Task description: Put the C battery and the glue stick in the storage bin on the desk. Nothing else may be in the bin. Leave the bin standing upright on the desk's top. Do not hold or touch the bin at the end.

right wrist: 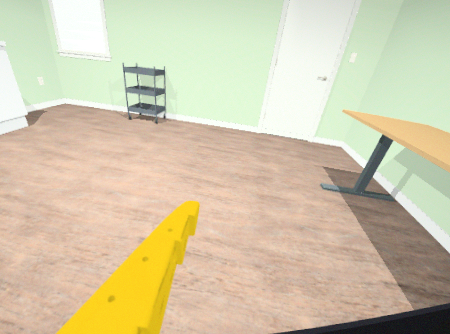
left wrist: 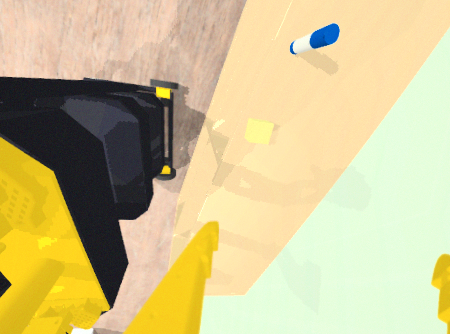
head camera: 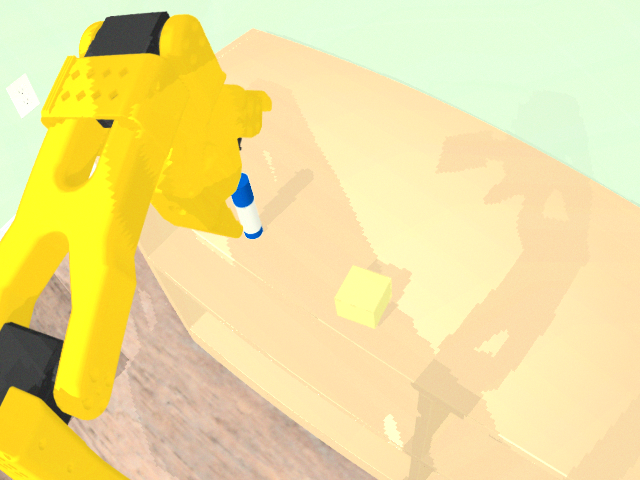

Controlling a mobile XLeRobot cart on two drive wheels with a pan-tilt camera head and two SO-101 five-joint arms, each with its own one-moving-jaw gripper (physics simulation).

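Places are measured from the left arm's base along level axes (x right, y ahead, z up), in metres.
Where they show: left hand, its tool point: (left wrist: 218, 232) (head camera: 236, 227); right hand, its tool point: (right wrist: 197, 214); right arm's base, origin of its link: (left wrist: 72, 314).
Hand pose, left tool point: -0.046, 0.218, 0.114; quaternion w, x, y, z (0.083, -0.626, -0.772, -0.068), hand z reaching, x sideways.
After its pixels a point has its place, as x, y, z.
The glue stick (head camera: 249, 217) {-0.189, 0.375, -0.126} (left wrist: 303, 44) {-0.192, 0.373, -0.123}, white with a blue cap and blue base, stands upright on a pale wooden top (head camera: 439, 232) {0.003, 0.462, -0.165} (left wrist: 300, 150) {0.002, 0.477, -0.165}. My left gripper (head camera: 253, 166) (left wrist: 327, 242) is open and empty. In the head camera its lower jaw tip appears close beside the glue stick; in the left wrist view the glue stick is well beyond the jaws, apart from them. My right gripper (right wrist: 191, 212) is fully open, with one notched jaw in view over the floor. The C battery and the storage bin do not show in these views.
A yellow cube (head camera: 361, 294) {-0.035, 0.335, -0.130} (left wrist: 259, 131) {-0.040, 0.337, -0.130} sits on the pale top near the glue stick. The black robot base (left wrist: 125, 155) {0.145, -0.016, -0.375} is beside this furniture. A desk (right wrist: 420, 135) {-1.076, -1.075, -0.055} with a dark metal leg, a grey trolley (right wrist: 145, 71) {0.955, -3.064, -0.071} and a white door (right wrist: 300, 75) {-1.128, -2.882, 0.133} show in the right wrist view.
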